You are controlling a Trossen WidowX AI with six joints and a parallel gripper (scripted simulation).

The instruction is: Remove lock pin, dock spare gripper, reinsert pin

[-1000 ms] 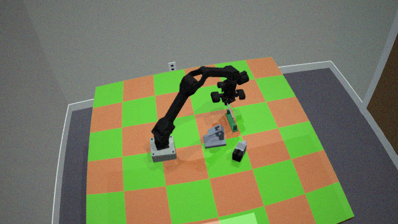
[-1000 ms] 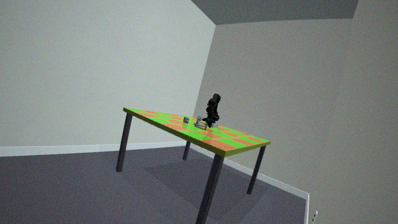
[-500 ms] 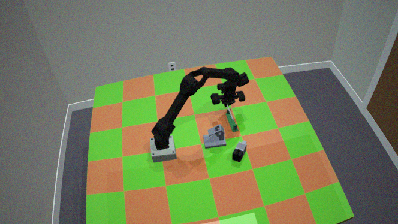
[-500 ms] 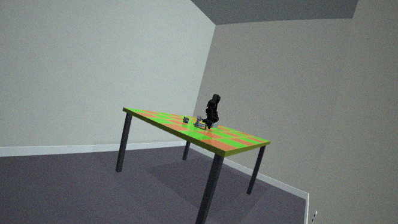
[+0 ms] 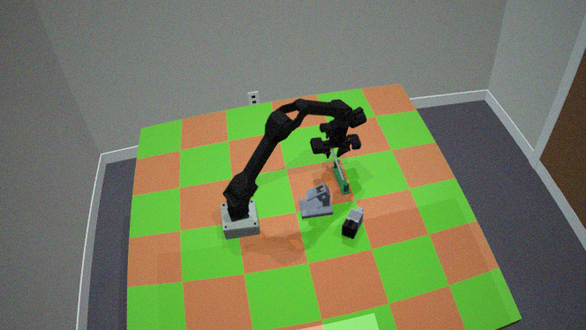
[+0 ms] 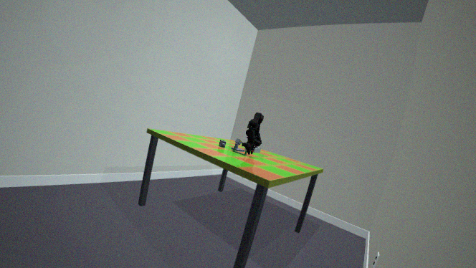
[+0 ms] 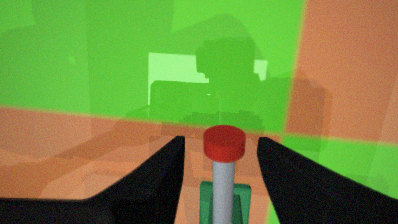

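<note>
The dark green strip lies 10 cm to the right of my gripper tip and 1 cm behind it. Also, from my gripper tip: grey mount (19 cm to the right, 14 cm behind, 3 cm above); spare gripper (31 cm to the right, 6 cm behind, 1 cm above).
</note>
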